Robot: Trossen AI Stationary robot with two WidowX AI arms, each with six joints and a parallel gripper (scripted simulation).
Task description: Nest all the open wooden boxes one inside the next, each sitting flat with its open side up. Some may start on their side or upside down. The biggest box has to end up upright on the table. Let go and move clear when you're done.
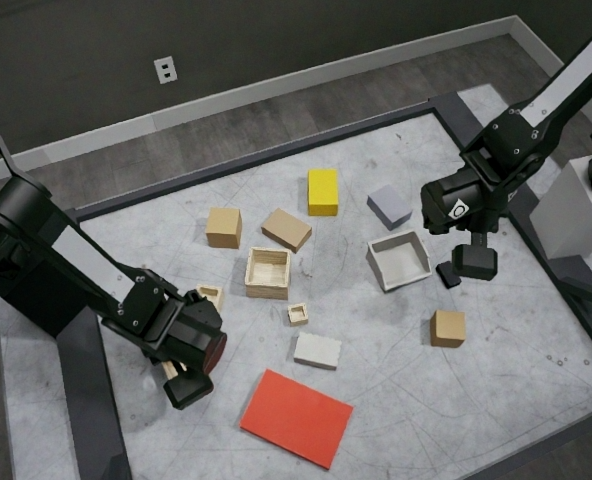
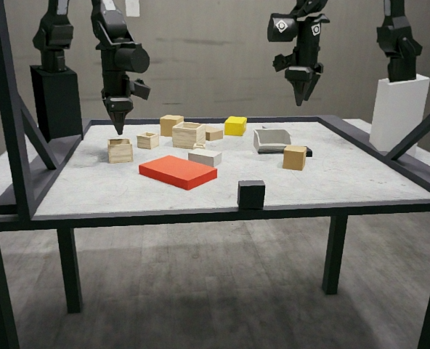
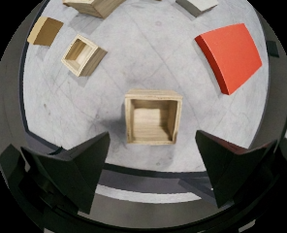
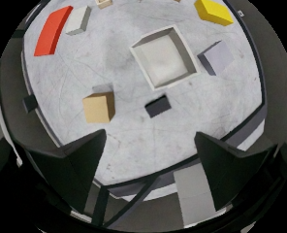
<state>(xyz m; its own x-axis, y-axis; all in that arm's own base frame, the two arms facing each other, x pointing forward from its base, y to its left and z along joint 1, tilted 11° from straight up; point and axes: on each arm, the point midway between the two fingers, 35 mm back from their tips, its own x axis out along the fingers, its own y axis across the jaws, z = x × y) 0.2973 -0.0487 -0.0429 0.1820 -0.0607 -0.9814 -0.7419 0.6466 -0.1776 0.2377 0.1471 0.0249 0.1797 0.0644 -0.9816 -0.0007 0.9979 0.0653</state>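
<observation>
My right hand is 16 cm above the white tray, 7 cm to the right of it and 5 cm short of it. Round my right hand: black block (17 cm below, 2 cm to the right, 2 cm ahead); grey block (18 cm ahead, 17 cm below, 6 cm to the left); white block (25 cm to the left, 17 cm below, 10 cm behind).
</observation>
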